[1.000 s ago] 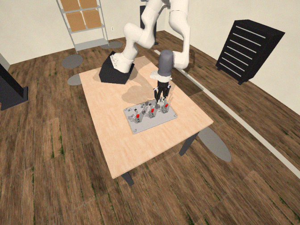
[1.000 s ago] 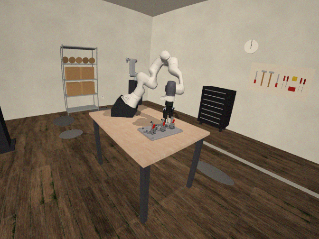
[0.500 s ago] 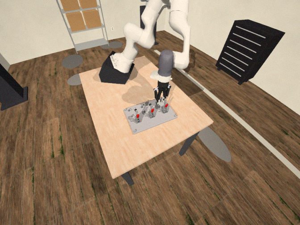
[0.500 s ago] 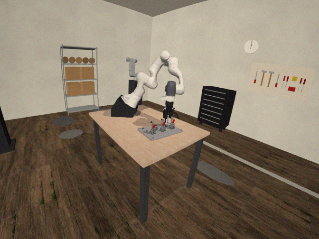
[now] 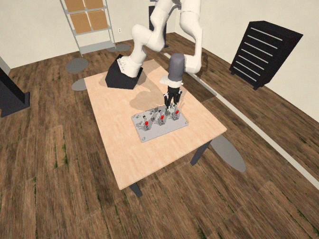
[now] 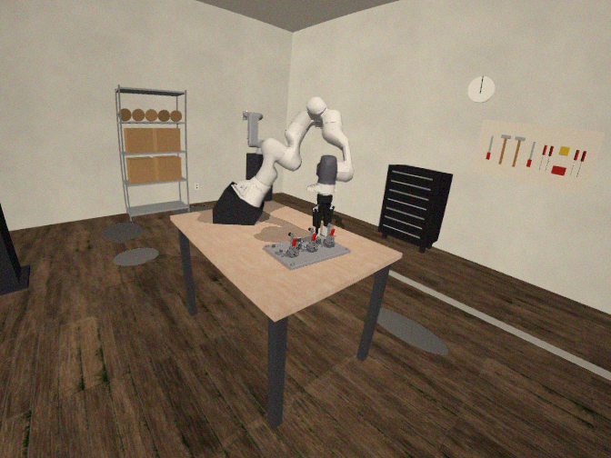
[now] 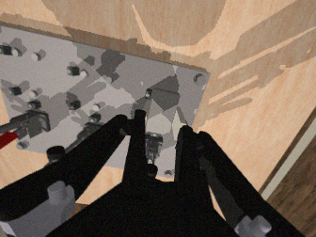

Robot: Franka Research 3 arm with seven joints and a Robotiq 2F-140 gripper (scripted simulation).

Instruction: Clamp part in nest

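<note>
The grey block is 30 mm below my hand. Round my hand: plate (20 mm ahead, 120 mm to the right, 50 mm below).
</note>
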